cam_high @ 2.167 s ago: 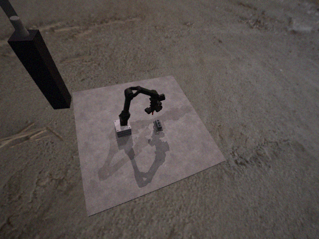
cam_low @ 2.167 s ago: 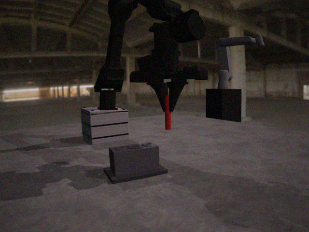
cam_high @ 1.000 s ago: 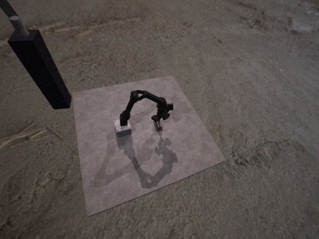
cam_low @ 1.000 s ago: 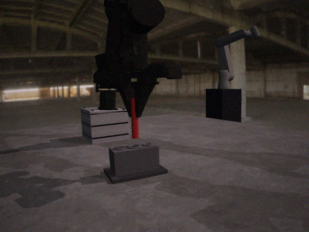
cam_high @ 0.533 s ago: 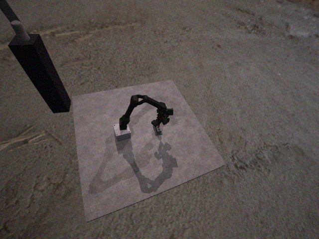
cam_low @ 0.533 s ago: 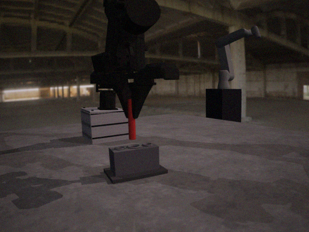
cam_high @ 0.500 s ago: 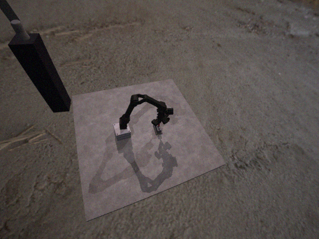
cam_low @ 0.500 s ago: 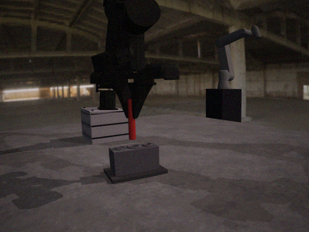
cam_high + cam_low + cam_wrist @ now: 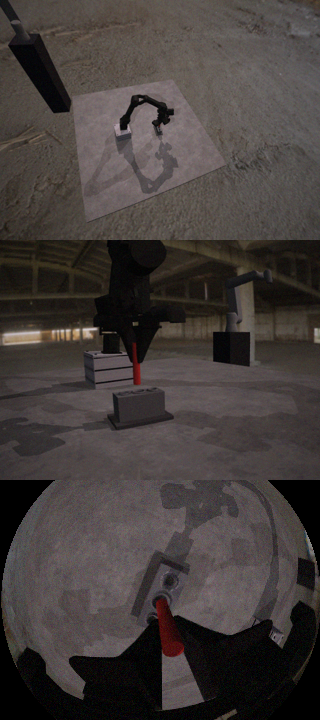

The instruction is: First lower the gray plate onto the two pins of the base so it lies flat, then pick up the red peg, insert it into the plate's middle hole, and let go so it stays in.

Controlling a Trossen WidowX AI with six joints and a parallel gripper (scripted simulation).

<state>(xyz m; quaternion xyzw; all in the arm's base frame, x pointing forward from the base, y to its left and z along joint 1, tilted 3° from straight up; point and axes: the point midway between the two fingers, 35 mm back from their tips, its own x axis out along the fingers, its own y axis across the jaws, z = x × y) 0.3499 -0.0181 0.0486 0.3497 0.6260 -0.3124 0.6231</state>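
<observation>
My gripper tip is now 7 cm above the gray plate. Also, from my gripper tip: dark base 11 cm below; red peg right at my gripper tip.
</observation>
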